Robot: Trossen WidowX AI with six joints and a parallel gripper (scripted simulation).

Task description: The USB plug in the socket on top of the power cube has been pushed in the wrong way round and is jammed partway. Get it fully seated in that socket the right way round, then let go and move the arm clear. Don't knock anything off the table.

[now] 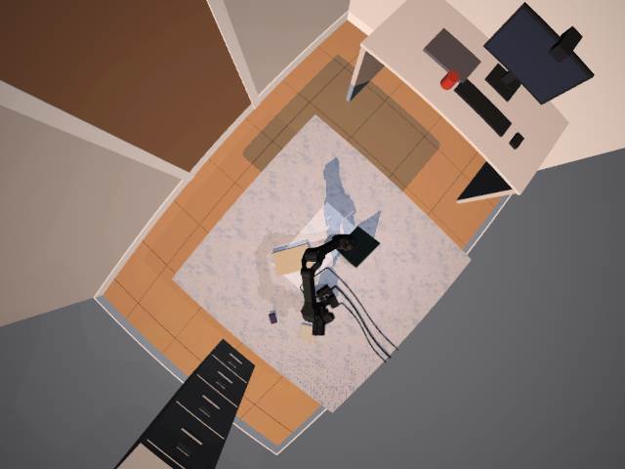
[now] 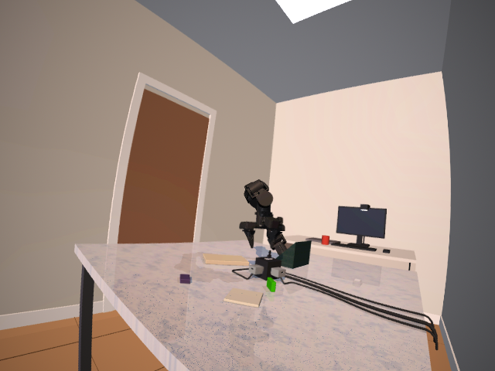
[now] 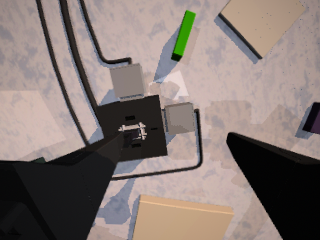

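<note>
Now: the dark USB plug 50 mm behind my gripper tip, 30 mm below it and 10 mm to the left of it. Round my gripper tip: metal-rimmed socket 50 mm below, 50 mm behind, 10 mm to the left; purple block 260 mm ahead, 130 mm to the right, 120 mm below; green block 110 mm below, 100 mm to the left, 60 mm ahead.
</note>
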